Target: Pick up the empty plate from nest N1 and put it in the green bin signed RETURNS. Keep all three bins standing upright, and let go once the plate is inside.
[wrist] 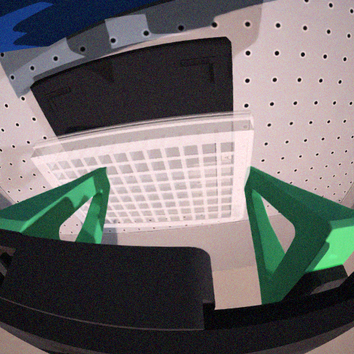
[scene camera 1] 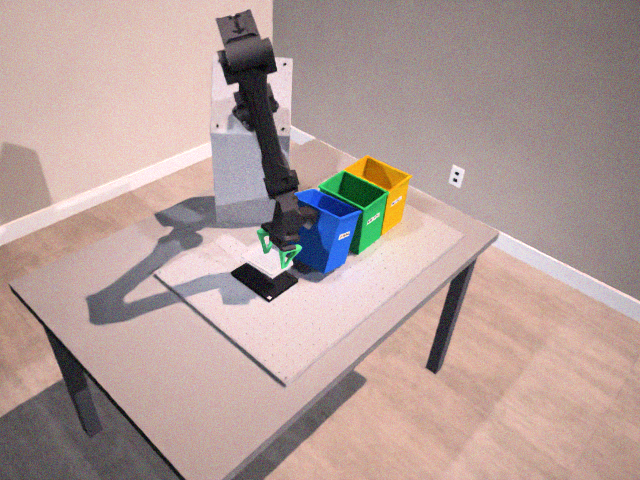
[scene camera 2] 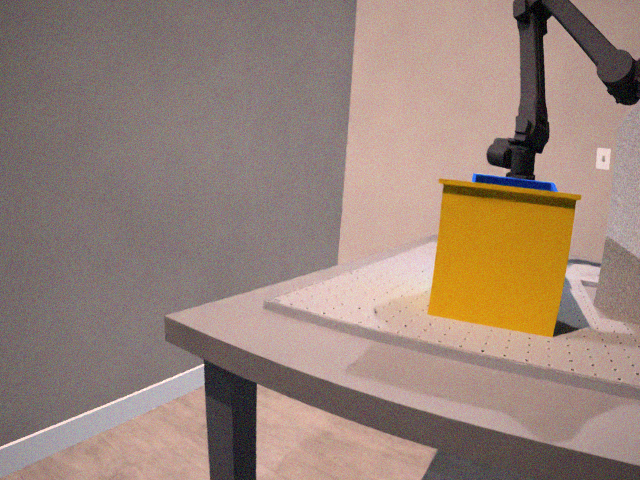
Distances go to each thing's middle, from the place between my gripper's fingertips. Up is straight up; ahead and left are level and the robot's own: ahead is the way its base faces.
I see my gripper 2 cm past the white gridded plate [scene camera 1: 269, 264] and 1 cm to the left of it. Round my hand: green bin [scene camera 1: 344, 186] (6 cm ahead, 32 cm to the left, 1 cm above); then black nest [scene camera 1: 258, 282] (3 cm behind, 8 cm below); then blue bin [scene camera 1: 325, 245] (4 cm ahead, 17 cm to the left, 2 cm above).
